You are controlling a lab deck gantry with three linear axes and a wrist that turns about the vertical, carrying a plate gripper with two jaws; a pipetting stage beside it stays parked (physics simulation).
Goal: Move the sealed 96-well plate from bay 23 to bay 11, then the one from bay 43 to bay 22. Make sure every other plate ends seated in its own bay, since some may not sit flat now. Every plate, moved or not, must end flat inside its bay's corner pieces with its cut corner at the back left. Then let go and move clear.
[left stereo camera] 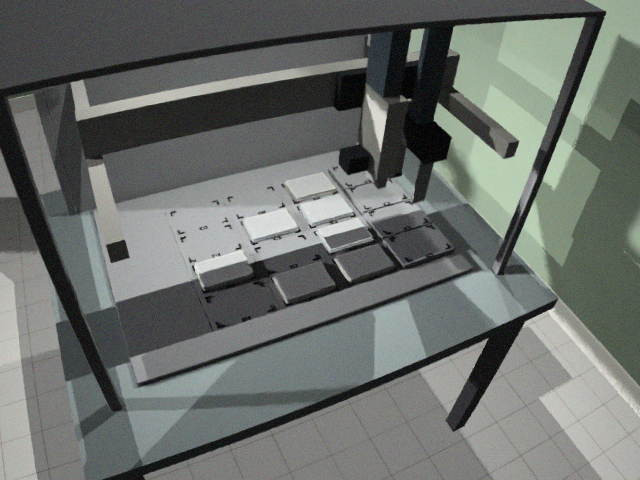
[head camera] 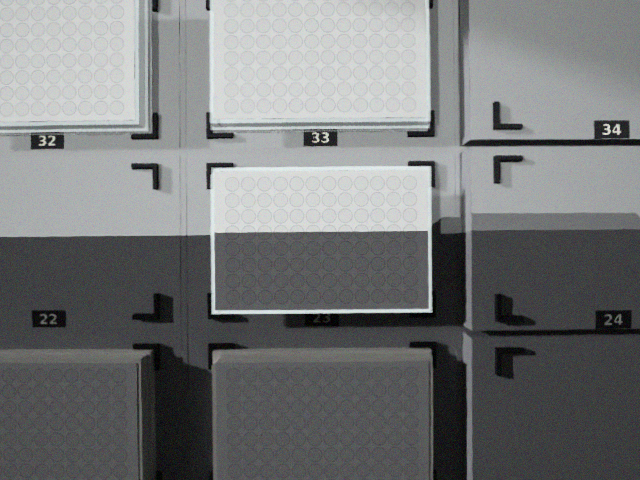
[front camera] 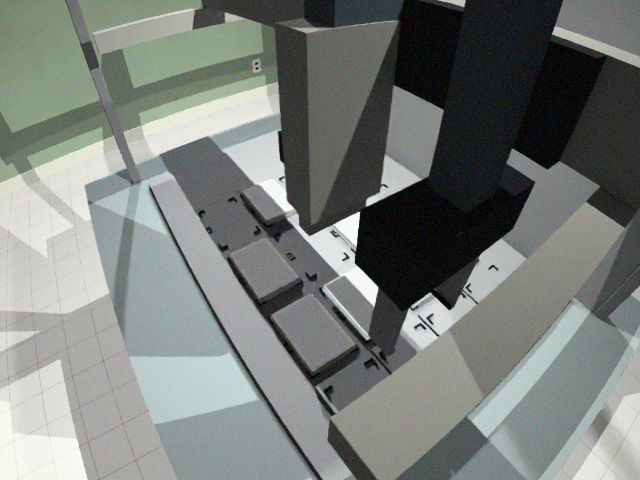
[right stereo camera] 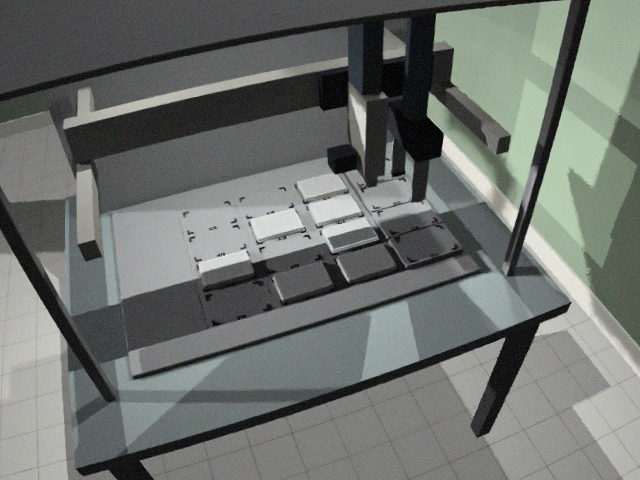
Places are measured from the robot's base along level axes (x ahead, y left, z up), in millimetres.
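Where they show: gripper, fingertip midpoint: [left stereo camera: 405, 188] [front camera: 413, 320] [right stereo camera: 407, 187]; robot's base, origin of the base link: [left stereo camera: 218, 326] [front camera: 200, 213] [right stereo camera: 214, 324].
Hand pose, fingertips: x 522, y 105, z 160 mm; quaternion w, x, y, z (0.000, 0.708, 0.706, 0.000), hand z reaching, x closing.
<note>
Things, the pixels of their centre, and the offset from my fingertips. "pt": a spot on its surface instead.
- bay 23 plate, body centre: [head camera: 321, 240] [front camera: 362, 300] [right stereo camera: 349, 235] [left stereo camera: 344, 235] dx -130, dy +45, dz -152 mm
- bay 43 plate, body centre: [left stereo camera: 309, 186] [right stereo camera: 321, 186] dx -130, dy +259, dz -152 mm
- Bay 11, surface spot: [front camera: 227, 222] [left stereo camera: 240, 304] [right stereo camera: 237, 303] pt dx -456, dy -64, dz -160 mm
- bay 22, surface spot: [head camera: 77, 268] [left stereo camera: 295, 256] [right stereo camera: 298, 256] pt dx -276, dy +29, dz -160 mm
- bay 21, surface spot: [front camera: 266, 201] [left stereo camera: 227, 270] pt dx -452, dy +33, dz -145 mm
- bay 12, surface spot: [head camera: 67, 413] [left stereo camera: 310, 274] pt dx -274, dy -52, dz -145 mm
- bay 13, surface spot: [head camera: 320, 413] [left stereo camera: 362, 258] pt dx -131, dy -52, dz -145 mm
- bay 32, surface spot: [head camera: 62, 62] [left stereo camera: 277, 222] pt dx -275, dy +147, dz -145 mm
- bay 33, surface spot: [head camera: 320, 56] [left stereo camera: 327, 208] pt dx -129, dy +148, dz -145 mm
The bay 23 plate [front camera: 348, 304] [head camera: 321, 268] [left stereo camera: 344, 235] [right stereo camera: 349, 235] looks flat between its corner pieces, half in shadow. The bay 43 plate [left stereo camera: 310, 186] [right stereo camera: 321, 187] stands at the back; its fine tilt and cut corner are too small to tell. Bay 11 [front camera: 227, 222] [left stereo camera: 240, 304] [right stereo camera: 238, 302] and bay 22 [head camera: 77, 268] [left stereo camera: 297, 258] [right stereo camera: 293, 260] hold no plate. My gripper [front camera: 419, 325] [left stereo camera: 406, 188] [right stereo camera: 408, 187] is open and empty. Its jaws hang apart over the right column, right of the plates. The jaws do not show in the head view.
Other plates stand in bay 21 [front camera: 266, 201] [left stereo camera: 223, 268], bay 12 [head camera: 67, 413] [left stereo camera: 303, 281], bay 13 [head camera: 320, 413] [left stereo camera: 364, 262], bay 32 [head camera: 62, 62] [left stereo camera: 270, 224] and bay 33 [head camera: 320, 56] [left stereo camera: 326, 209]. The parked pipetting stage [front camera: 336, 118] [left stereo camera: 382, 139] [right stereo camera: 373, 139] hangs left of the gripper.
</note>
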